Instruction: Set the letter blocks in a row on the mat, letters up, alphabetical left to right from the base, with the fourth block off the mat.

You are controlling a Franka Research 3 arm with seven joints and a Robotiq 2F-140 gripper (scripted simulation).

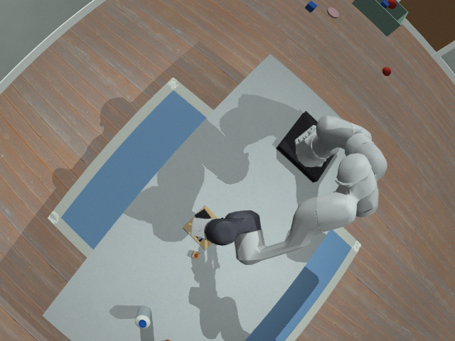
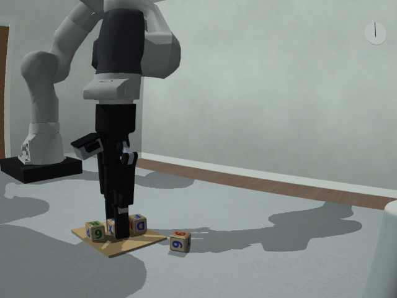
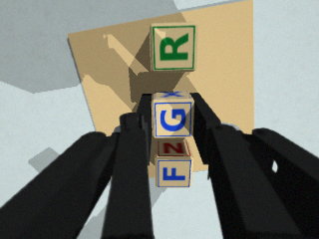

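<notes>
My gripper is now 4 cm above the tan mat. The rest, counted from my hand: block: 1 cm ahead, 4 cm to the left, 2 cm below.
</notes>
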